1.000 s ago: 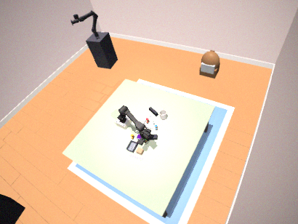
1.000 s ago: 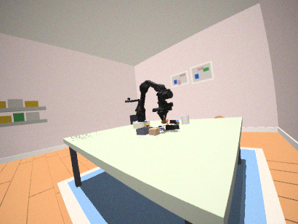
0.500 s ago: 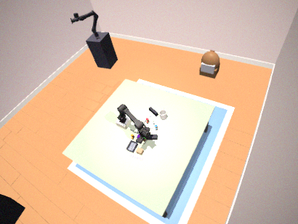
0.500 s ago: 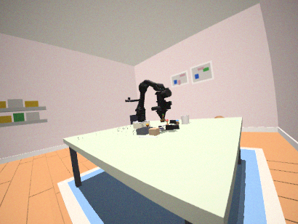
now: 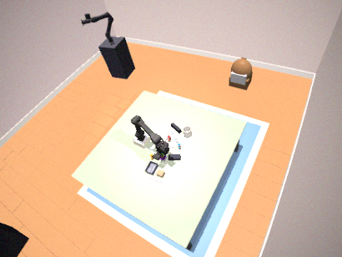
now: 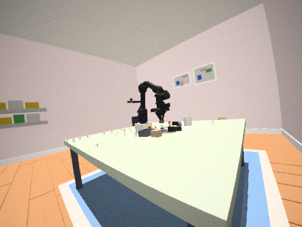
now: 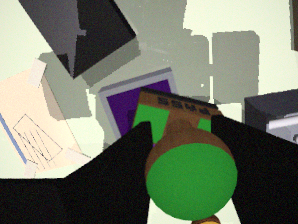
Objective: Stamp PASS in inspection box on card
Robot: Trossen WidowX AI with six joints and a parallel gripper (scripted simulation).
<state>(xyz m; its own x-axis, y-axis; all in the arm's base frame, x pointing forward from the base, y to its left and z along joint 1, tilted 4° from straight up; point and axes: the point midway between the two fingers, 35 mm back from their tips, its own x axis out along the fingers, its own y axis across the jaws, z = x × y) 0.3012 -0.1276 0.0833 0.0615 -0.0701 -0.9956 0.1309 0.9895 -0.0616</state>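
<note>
The purple ink pad lies 4 cm behind my gripper tip, 2 cm to the left of it and 9 cm below it. Also, from my gripper tip: yellow-knobbed stamp 13 cm behind, 1 cm to the right, 8 cm below; dark block 8 cm ahead, 6 cm to the left, 8 cm below; green-knobbed stamp right at my gripper tip.
</note>
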